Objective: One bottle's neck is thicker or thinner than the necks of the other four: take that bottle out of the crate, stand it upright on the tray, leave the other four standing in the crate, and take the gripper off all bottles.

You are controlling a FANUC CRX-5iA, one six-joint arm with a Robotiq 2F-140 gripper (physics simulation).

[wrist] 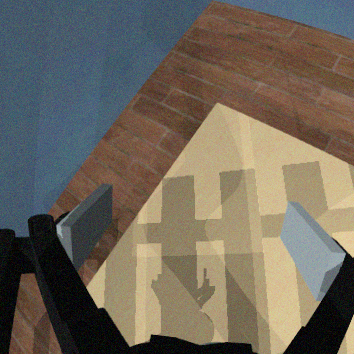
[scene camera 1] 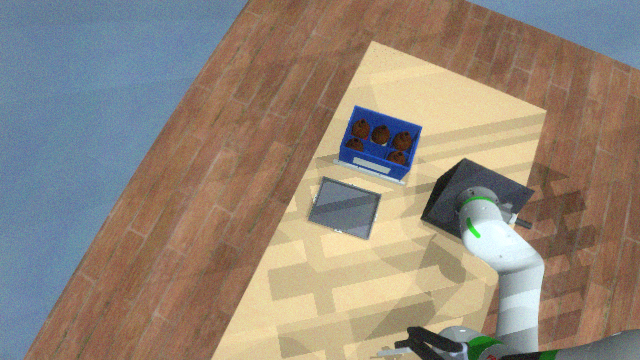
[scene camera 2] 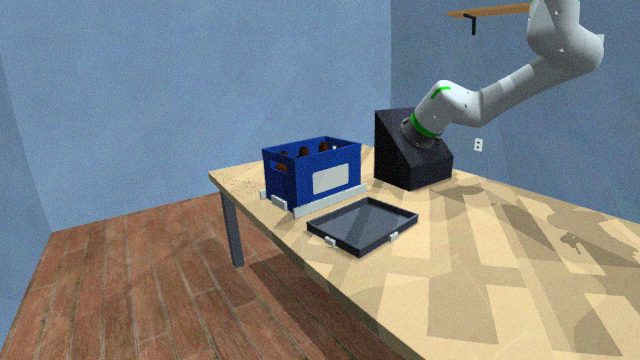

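Seen in the pictures: gripper, between the fingertips: point(wrist: 197, 211); arm's base, origin of its link: point(scene camera 1: 476, 204) point(scene camera 2: 415, 134).
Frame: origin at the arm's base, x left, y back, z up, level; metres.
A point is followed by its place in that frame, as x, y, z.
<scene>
A blue crate point(scene camera 1: 397, 171) {-0.022, -0.300, -0.061} point(scene camera 2: 304, 184) {-0.005, -0.507, -0.084} stands on the table with five brown bottles upright in it. Three are in the far row: left bottle point(scene camera 1: 361, 130) {-0.120, -0.492, -0.052}, middle bottle point(scene camera 1: 381, 135) {-0.132, -0.411, -0.050}, right bottle point(scene camera 1: 402, 141) {-0.143, -0.326, -0.050}. Two are in the near row: left bottle point(scene camera 1: 355, 145) {-0.040, -0.488, -0.024}, right bottle point(scene camera 1: 397, 158) {-0.057, -0.321, -0.026}. The near middle compartment holds no bottle. The necks are too small and blurred to compare. The dark tray point(scene camera 1: 345, 207) {0.169, -0.430, -0.171} point(scene camera 2: 362, 225) {0.170, -0.436, -0.171} lies empty beside the crate. My gripper point(scene camera 1: 397, 348) point(wrist: 197, 211) {0.570, -0.221, 0.508} is open and empty, above the table far from crate and tray; it does not show in scene camera 2.
Pale strips point(scene camera 1: 370, 174) {-0.002, -0.389, -0.163} point(scene camera 2: 330, 201) {-0.001, -0.417, -0.162} run along the crate's foot. Small pale clips point(scene camera 2: 394, 236) {0.274, -0.420, -0.166} sit at the tray's edges. A black sloped pedestal point(scene camera 1: 510, 187) {-0.078, 0.065, 0.075} point(scene camera 2: 392, 150) {-0.007, -0.126, -0.044} carries the arm, right of crate and tray. A wall shelf point(scene camera 2: 495, 10) is at the back.
</scene>
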